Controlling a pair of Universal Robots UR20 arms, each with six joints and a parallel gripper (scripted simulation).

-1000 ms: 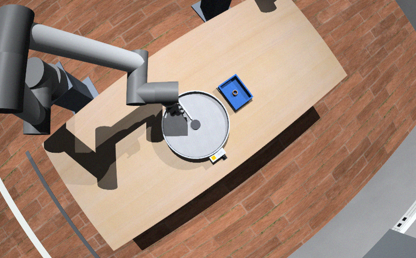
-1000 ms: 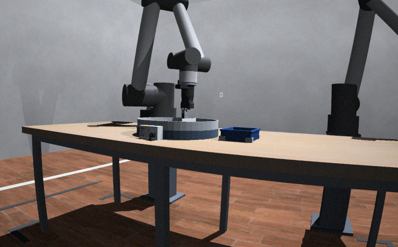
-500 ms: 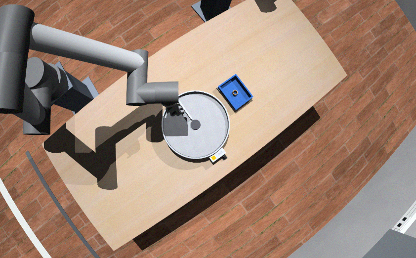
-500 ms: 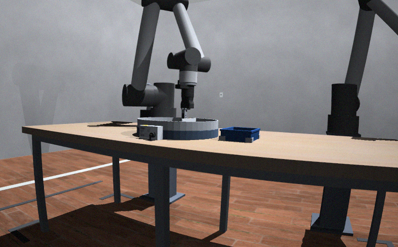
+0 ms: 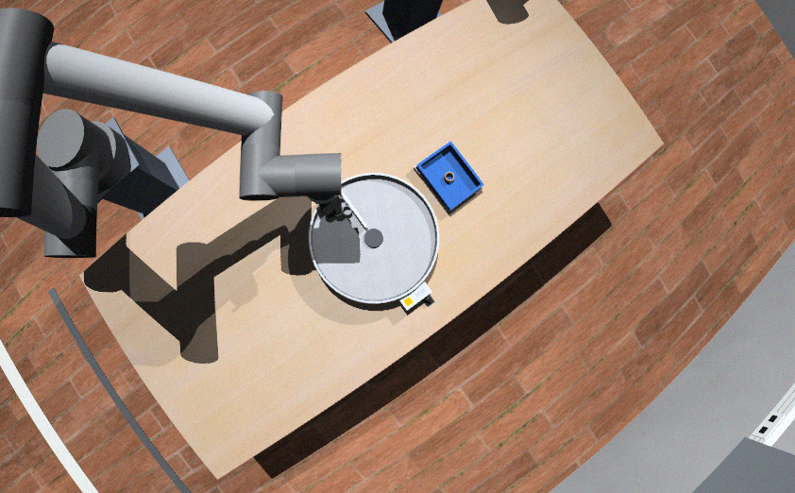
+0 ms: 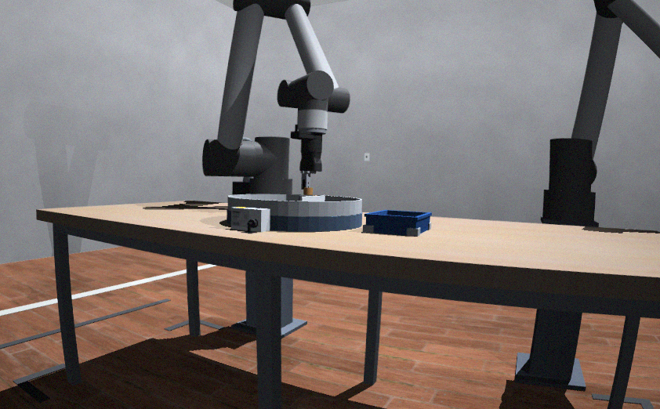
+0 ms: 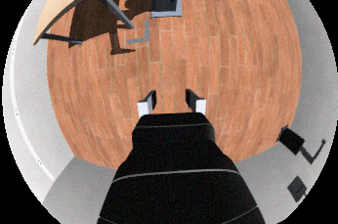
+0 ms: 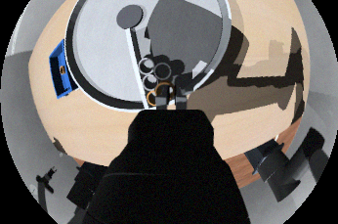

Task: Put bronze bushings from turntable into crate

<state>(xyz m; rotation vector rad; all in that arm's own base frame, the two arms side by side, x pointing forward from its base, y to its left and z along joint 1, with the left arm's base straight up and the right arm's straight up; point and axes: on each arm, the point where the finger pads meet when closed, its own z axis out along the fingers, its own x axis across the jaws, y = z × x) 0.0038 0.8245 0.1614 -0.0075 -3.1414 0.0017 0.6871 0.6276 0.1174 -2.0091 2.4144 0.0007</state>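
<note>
The blue crate lies 390 mm to the left of my right hand, 150 mm ahead of it and 90 mm below it. The rest, counted from my right hand: turntable (170 mm ahead, 60 mm to the left, 60 mm below).
</note>
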